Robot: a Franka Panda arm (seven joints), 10 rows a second.
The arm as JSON. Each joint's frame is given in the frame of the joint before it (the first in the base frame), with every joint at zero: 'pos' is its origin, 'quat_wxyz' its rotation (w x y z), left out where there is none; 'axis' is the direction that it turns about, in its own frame. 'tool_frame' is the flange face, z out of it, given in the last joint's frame.
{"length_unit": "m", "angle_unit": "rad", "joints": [
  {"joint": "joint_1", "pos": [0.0, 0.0, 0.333], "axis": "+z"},
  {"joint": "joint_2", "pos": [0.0, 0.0, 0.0], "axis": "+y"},
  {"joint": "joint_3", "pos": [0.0, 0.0, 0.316], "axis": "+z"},
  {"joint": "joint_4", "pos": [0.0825, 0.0, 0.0], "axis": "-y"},
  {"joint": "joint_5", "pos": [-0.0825, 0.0, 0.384], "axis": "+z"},
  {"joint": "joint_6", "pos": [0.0, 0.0, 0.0], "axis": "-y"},
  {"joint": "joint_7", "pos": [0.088, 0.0, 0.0], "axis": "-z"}
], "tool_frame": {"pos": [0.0, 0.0, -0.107], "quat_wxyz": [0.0, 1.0, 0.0, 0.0]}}
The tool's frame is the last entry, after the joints.
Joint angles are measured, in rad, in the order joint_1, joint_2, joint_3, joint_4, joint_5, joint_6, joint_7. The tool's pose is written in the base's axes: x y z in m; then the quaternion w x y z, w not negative. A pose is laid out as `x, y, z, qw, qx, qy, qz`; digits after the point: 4 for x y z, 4 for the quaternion.
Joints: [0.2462 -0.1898 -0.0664 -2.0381 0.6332 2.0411 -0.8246]
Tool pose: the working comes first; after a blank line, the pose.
Where each joint sits with the arm in this pose, in the base's axes (m; each line is computed from the numbers above, not from the rounded line before):
joint_1: 0.0000 0.0000 0.3330
joint_2: 0.0000 0.0000 0.3330
joint_3: -0.0578 -0.0145 0.6433
joint_4: 0.0219 -0.0001 0.6589
joint_5: 0.4074 0.0707 0.6328
joint_6: 0.4074 0.0707 0.6328
joint_7: 0.4945 0.0626 0.6419
the tool: 0.5093 0.1238 0.5554

0.5093, 0.1238, 0.5554, 0.2519, -0.8823, -0.3547, -0.1794
